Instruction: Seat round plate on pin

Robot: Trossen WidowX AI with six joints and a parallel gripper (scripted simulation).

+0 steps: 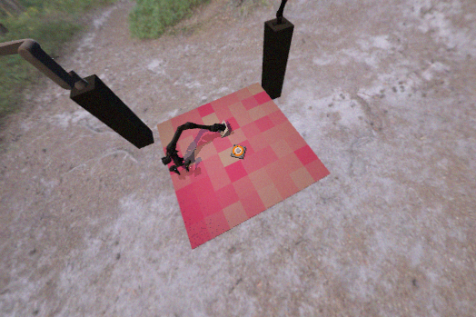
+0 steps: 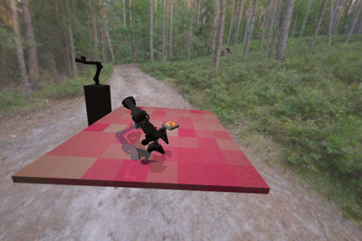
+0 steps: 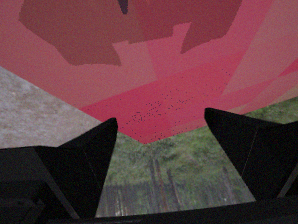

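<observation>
The round plate lies 50 cm to the left of my gripper tip, 6 cm below it and 2 cm behind it.
</observation>
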